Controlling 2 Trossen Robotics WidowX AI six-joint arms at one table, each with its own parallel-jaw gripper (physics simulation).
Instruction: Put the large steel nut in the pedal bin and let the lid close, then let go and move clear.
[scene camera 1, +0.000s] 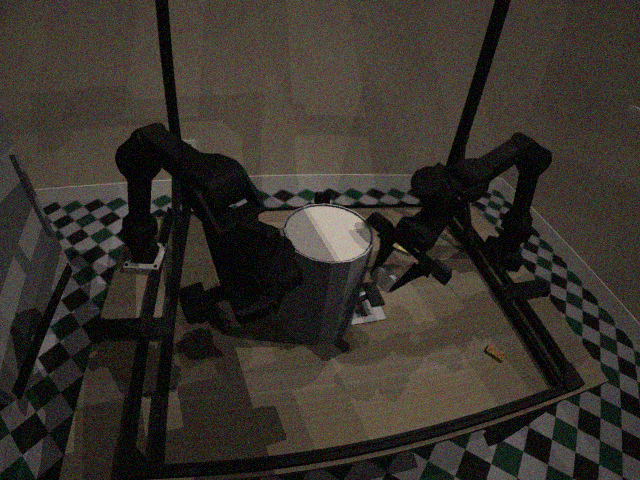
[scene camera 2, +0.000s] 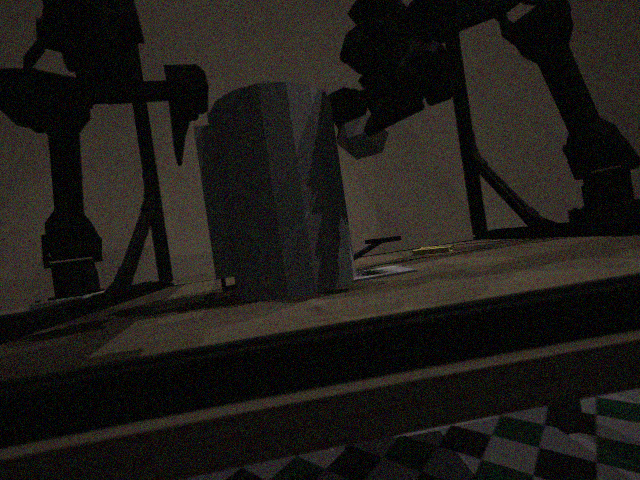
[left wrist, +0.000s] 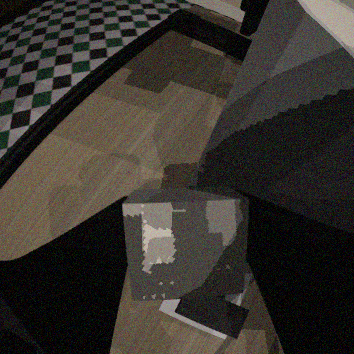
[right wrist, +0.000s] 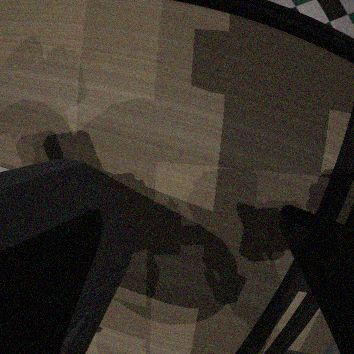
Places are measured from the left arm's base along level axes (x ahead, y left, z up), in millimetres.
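Pixels of known places: left gripper, fingertip midpoint: (scene camera 1: 380, 283) (scene camera 2: 352, 138) (left wrist: 182, 202); right gripper, fingertip midpoint: (scene camera 1: 250, 322) (scene camera 2: 131, 170) (left wrist: 243, 20) (right wrist: 192, 217); left arm's base at its link origin: (scene camera 1: 506, 247) (scene camera 2: 610, 204); right arm's base at its link origin: (scene camera 1: 145, 254) (scene camera 2: 77, 295).
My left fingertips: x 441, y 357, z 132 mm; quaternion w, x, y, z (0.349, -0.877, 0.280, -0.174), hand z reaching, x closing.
Note:
Ahead of a thing's pixels: the offset from my left fingertips to its top centre. "pt": to the spot under its first point.
The grey pedal bin @(112 mm ahead, 40 mm right, 74 mm up) (scene camera 1: 328, 286) (scene camera 2: 270, 200) (left wrist: 281, 70) stands mid-table with its pale lid @(112 mm ahead, 40 mm right, 72 mm up) (scene camera 1: 328, 232) lying flat on top. My left gripper (scene camera 1: 385, 243) (scene camera 2: 361, 130) (left wrist: 182, 202) is shut on the large steel nut @(11 mm back, 13 mm right, 25 mm up) (scene camera 2: 365, 144) (left wrist: 182, 242), a grey block. It holds the nut in the air close beside the bin's upper wall, just below the rim. In scene camera 1 the nut is lost in the dark. My right gripper (scene camera 1: 215, 310) (right wrist: 192, 217) is open and empty, low over the table at the bin's base on the other side.
Black frame rails @(pt 20 mm back, 259 mm left, 160 mm down) (scene camera 1: 366, 448) (left wrist: 88, 91) edge the wooden table, with upright posts (scene camera 1: 168, 67) behind. A white tile @(7 mm ahead, 81 mm right, 177 mm down) (scene camera 1: 370, 311) (scene camera 2: 385, 271) lies by the bin's foot. A small tan piece @(329 mm back, 7 mm left, 172 mm down) (scene camera 1: 494, 352) lies front right, and a yellow scrap @(108 mm back, 347 mm right, 169 mm down) (scene camera 1: 400, 248) (scene camera 2: 437, 249) lies under the left arm.

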